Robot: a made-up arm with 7 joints.
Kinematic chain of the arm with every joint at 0, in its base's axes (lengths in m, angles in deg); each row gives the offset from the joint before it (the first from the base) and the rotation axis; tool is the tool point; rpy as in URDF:
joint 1: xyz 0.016 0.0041 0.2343 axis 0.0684 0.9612 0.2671
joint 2: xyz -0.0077 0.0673 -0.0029 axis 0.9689 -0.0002 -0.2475
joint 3: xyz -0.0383 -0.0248 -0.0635 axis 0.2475 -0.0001 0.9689
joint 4: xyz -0.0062 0.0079 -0.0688 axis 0.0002 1 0
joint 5: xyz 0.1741 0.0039 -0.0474 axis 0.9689 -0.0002 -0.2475
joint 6: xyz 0.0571 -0.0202 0.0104 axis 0.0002 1 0
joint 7: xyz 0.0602 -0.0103 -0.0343 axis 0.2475 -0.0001 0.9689
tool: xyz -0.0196 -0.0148 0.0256 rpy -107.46 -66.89 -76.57
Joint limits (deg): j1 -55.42..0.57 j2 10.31..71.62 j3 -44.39..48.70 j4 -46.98..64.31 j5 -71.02..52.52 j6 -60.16..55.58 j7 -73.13..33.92
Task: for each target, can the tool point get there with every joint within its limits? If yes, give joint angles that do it. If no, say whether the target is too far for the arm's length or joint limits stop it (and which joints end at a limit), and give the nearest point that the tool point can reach.
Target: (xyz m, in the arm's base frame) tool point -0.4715 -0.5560 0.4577
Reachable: no: too far | nearest point -0.0004 -0.1396 0.2953 | short by 0.649 m
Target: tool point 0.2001 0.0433 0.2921
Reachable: yes | joints -20.21 42.63 18.82 -35.79 -16.96 11.08 -7.96
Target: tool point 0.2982 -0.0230 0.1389
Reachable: yes | joints -41.31 47.85 -30.05 1.79 -32.23 0.39 -3.17
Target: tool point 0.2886 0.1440 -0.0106
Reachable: yes | joints -25.93 28.49 -4.42 42.83 -32.17 0.60 -34.79
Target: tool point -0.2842 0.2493 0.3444
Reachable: no: joint limits stop it (at a limit: joint 1, joint 3, joint 4, joint 5, joint 6, joint 7) | nearest point -0.0321 0.1291 0.3587 | short by 0.280 m
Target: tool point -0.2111 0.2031 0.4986
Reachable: no: joint limits stop it (at a limit: joint 1, joint 2, joint 3, joint 5, joint 6, joint 7) | nearest point -0.0089 0.1337 0.4221 | short by 0.227 m
